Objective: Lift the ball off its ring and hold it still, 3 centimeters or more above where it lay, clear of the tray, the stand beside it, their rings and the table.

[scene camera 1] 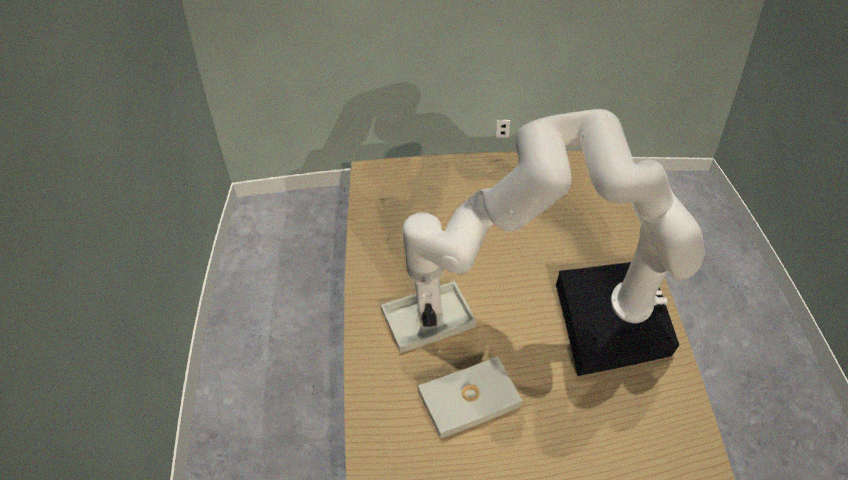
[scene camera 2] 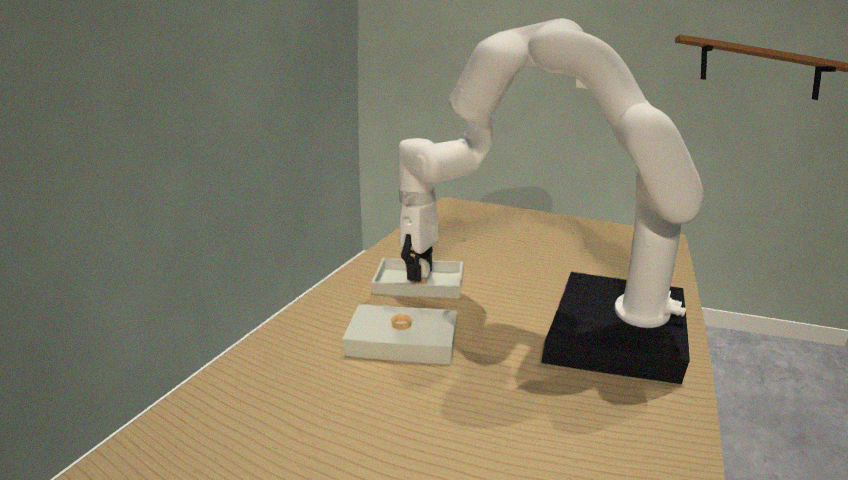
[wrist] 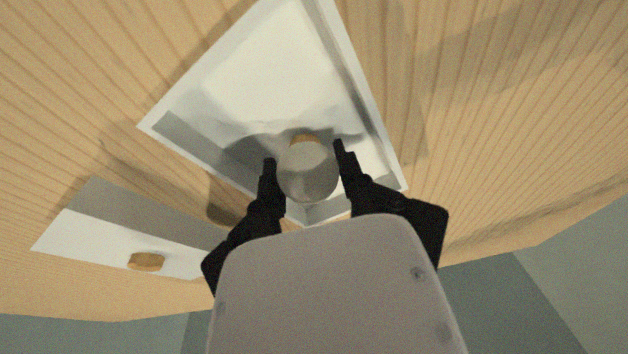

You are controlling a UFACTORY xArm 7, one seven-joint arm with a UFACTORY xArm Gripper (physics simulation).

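Places are measured from the arm's base along level axes (x ahead, y left, z up), in metres.
Where they show: gripper, fingertip midpoint: point(scene camera 1: 429, 315) point(scene camera 2: 419, 275) point(wrist: 306, 160); arm's base, link origin: point(scene camera 1: 632, 302) point(scene camera 2: 642, 311).
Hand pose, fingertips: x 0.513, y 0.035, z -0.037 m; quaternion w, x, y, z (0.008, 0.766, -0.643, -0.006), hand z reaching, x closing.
Observation:
Each offset is from my fingertips to the centre of the thing. "spot": to the spot under its first point. Level surfaces: height alone.
The pale grey ball @(dx +0.002, dy +0.000, dz +0.016 m) point(scene camera 2: 424, 267) point(wrist: 307, 172) is at its orange ring point(scene camera 2: 423, 280) point(wrist: 304, 137), inside the shallow tray @(dx +0.002, dy +0.000, dz -0.006 m) point(scene camera 1: 437, 340) point(scene camera 2: 416, 290) point(wrist: 275, 60). Part of the ring shows behind the ball in the wrist view; no gap between ball and ring can be made out. My gripper point(scene camera 1: 428, 324) point(scene camera 2: 420, 274) point(wrist: 306, 160) points down into the tray, its black fingers against opposite sides of the ball, shut on it. In scene camera 1 the fingers hide the ball.
The flat pale stand point(scene camera 1: 440, 410) point(scene camera 2: 398, 350) point(wrist: 95, 235) is beside the tray and bears an empty orange ring @(spot: dx -0.099, dy +0.221, dz +0.027 m) point(scene camera 1: 463, 393) point(scene camera 2: 401, 325) point(wrist: 145, 262). Tray walls rise around the fingers. The arm's black base block point(scene camera 1: 595, 339) point(scene camera 2: 618, 359) is at the right on the wooden table @(dz -0.020 m) point(scene camera 1: 380, 428) point(scene camera 2: 297, 404).

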